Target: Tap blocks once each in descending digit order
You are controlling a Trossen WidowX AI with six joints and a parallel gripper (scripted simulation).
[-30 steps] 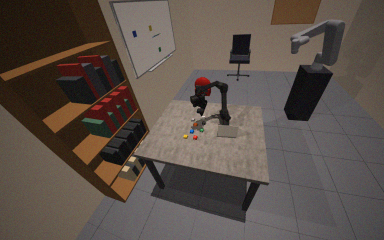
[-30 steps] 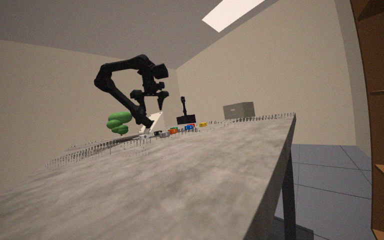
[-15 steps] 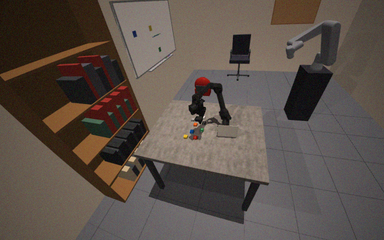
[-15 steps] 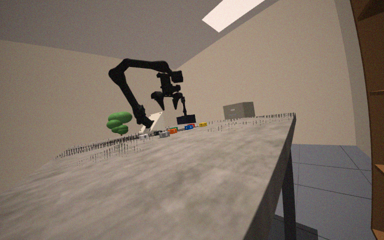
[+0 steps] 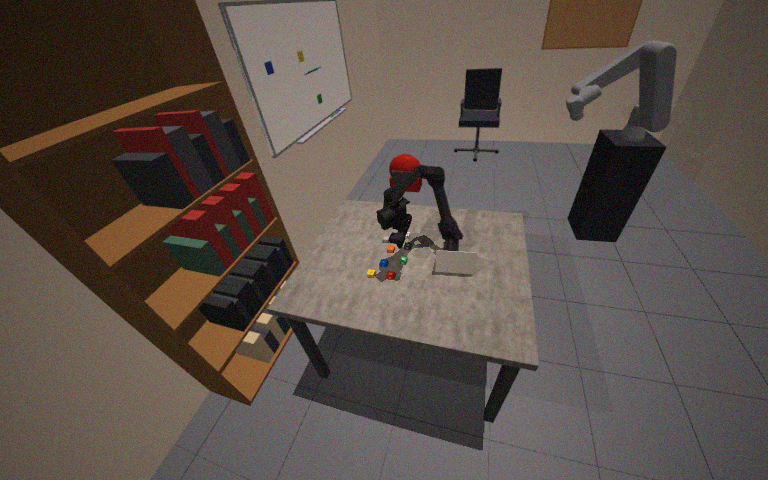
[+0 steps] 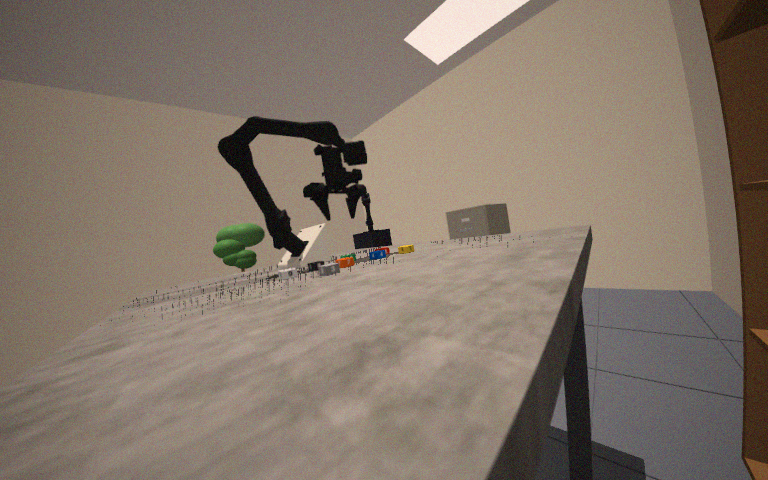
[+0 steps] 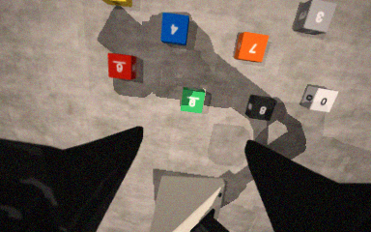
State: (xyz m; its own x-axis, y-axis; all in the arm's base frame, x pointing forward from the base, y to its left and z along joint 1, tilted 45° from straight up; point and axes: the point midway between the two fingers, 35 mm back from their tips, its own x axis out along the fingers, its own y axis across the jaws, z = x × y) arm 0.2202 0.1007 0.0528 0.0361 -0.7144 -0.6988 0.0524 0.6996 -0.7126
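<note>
The green block is 110 mm below my gripper tip. From my gripper tip the other things lie so: black block: 100 mm to the right, 110 mm below; then orange block: 80 mm ahead, 70 mm to the right, 110 mm below; then blue block: 90 mm ahead, 30 mm to the left, 110 mm below.
</note>
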